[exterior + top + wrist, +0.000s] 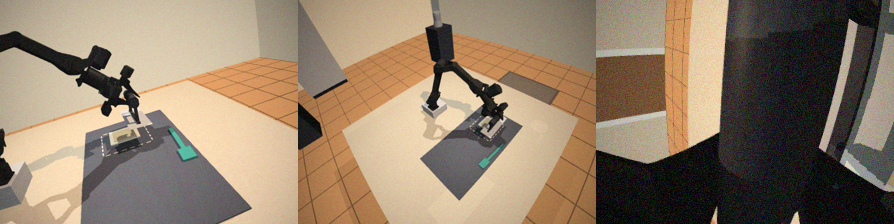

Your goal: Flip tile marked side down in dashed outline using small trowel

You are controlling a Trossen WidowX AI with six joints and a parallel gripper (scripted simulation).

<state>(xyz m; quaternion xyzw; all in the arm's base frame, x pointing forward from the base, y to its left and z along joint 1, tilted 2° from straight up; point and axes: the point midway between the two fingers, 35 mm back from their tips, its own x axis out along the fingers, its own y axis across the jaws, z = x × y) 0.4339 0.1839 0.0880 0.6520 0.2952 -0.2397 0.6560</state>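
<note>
Right now my gripper tip is 80 mm short of the teal trowel, 190 mm to the left of it and 110 mm above it. Round my gripper tip: white tile: 80 mm behind, 110 mm below; then dark-handled float: 30 mm behind, 10 mm below; then grey mat: 60 mm behind, 170 mm to the right, 130 mm below.
</note>
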